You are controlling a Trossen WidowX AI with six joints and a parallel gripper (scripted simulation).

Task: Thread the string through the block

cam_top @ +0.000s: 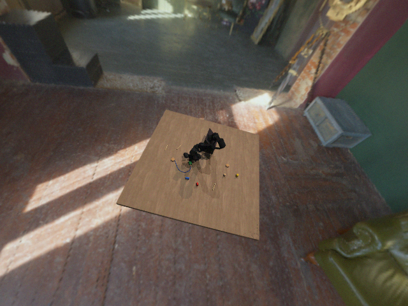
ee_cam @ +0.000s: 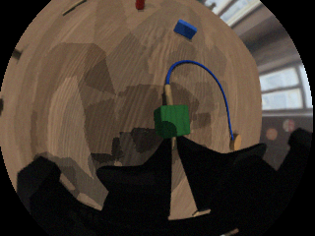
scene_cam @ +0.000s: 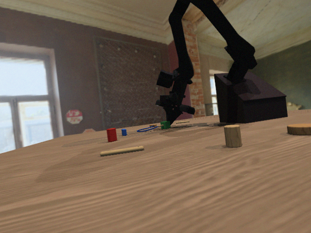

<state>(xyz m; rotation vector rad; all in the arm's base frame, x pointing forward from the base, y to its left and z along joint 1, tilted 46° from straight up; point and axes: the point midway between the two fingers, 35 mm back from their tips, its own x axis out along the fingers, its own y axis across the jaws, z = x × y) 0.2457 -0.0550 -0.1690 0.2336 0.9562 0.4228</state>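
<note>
My gripper tip is now 1 cm short of the round wooden button, 18 cm to the left of it and 1 cm above it. Also, from my gripper tip: green block 2 cm ahead, 1 cm to the left; blue block 20 cm ahead, 1 cm to the left; red block 25 cm ahead, 11 cm to the left, 1 cm above.
</note>
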